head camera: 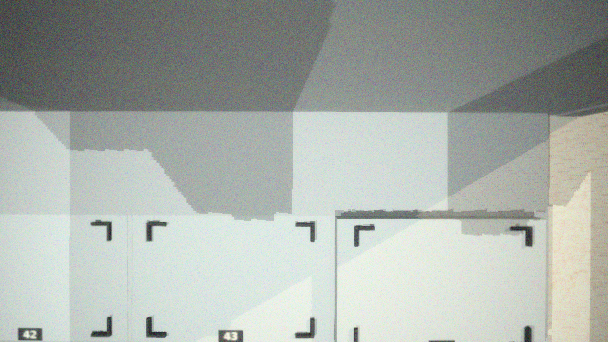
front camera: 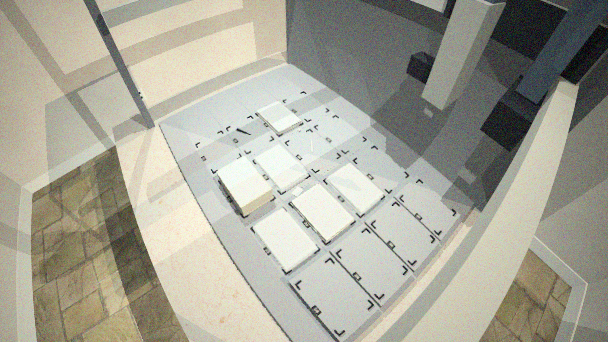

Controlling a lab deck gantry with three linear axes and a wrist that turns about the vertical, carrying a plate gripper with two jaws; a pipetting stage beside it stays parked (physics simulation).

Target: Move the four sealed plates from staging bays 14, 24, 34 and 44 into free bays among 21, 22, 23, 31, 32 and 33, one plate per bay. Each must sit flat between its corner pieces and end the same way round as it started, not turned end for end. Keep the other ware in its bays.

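Frame: origin at the robot's base, x ahead, y left, z up, level; metres.
Seen in the pictures: gripper, fingertip midpoint: [front camera: 471, 168]; robot's base, link origin: [front camera: 196, 145].
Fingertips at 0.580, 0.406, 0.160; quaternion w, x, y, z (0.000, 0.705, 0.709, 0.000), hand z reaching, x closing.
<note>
Pixels of each thing's middle, then the offset from my fingertips to it, as dx, dy, dz. "spot": a spot on its surface instead.
- Staging bay 14, surface spot: [front camera: 327, 300] spot: -0.025, -0.380, -0.145
- bay 24, surface spot: [front camera: 367, 262] spot: -0.031, -0.264, -0.145
- bay 34, surface spot: [front camera: 402, 232] spot: -0.025, -0.152, -0.145
- bay 44, surface spot: [head camera: 440, 285] [front camera: 428, 205] spot: -0.025, -0.041, -0.145
- tall box, body centre: [front camera: 244, 184] -0.352, -0.363, -0.139
- white plate, body centre: [front camera: 284, 238] -0.188, -0.363, -0.152
- black pen-like tool, body centre: [front camera: 243, 132] -0.530, -0.266, -0.157
- thin white item, body centre: [front camera: 311, 145] -0.362, -0.143, -0.157
- small pale block, body centre: [front camera: 297, 191] -0.268, -0.265, -0.159
- Bay 43, surface spot: [head camera: 230, 275] spot: -0.188, -0.039, -0.160
In the front view four sealed white plates lie flat in the bays: one plate [front camera: 278, 116] in bay 31, one plate [front camera: 281, 166] in bay 22, one plate [front camera: 324, 211] in bay 23 and one plate [front camera: 355, 189] in bay 33. Which way round they lie is too small to tell. Staging bay 14 [front camera: 327, 300], bay 24 [front camera: 367, 262], bay 34 [front camera: 402, 232] and bay 44 [front camera: 432, 200] [head camera: 440, 285] hold no plate. My gripper's dark body [front camera: 506, 120] hangs at the far right, raised, away from the plates; its jaws cannot be made out clearly.
A tall box [front camera: 245, 182] stands in bay 12 and another white plate [front camera: 285, 240] lies in bay 13. A black pen-like tool [front camera: 243, 131] lies in bay 21, a thin white item [front camera: 312, 145] in bay 32, and a small pale block [front camera: 298, 191] between plates. Bay 43 [head camera: 230, 275] holds no ware.
</note>
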